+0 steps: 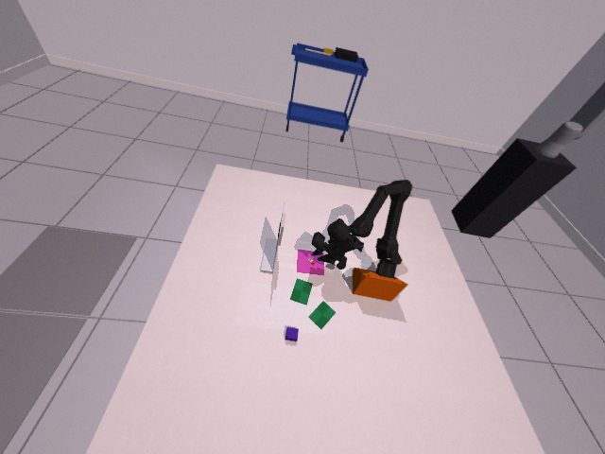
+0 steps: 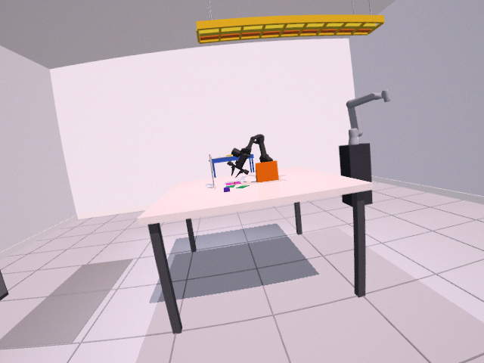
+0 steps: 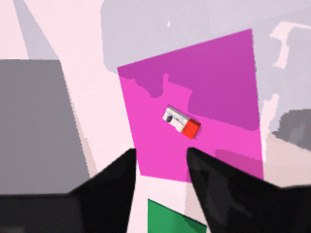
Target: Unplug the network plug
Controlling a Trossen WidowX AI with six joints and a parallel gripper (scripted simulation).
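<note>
The network plug is 40 mm below my gripper tip, 10 mm to the right of it and 10 mm ahead of it. The rest, counted from my gripper tip: magenta marked square (50 mm below, 10 mm to the right, 10 mm ahead); upright grey panel (170 mm ahead, 60 mm above).
</note>
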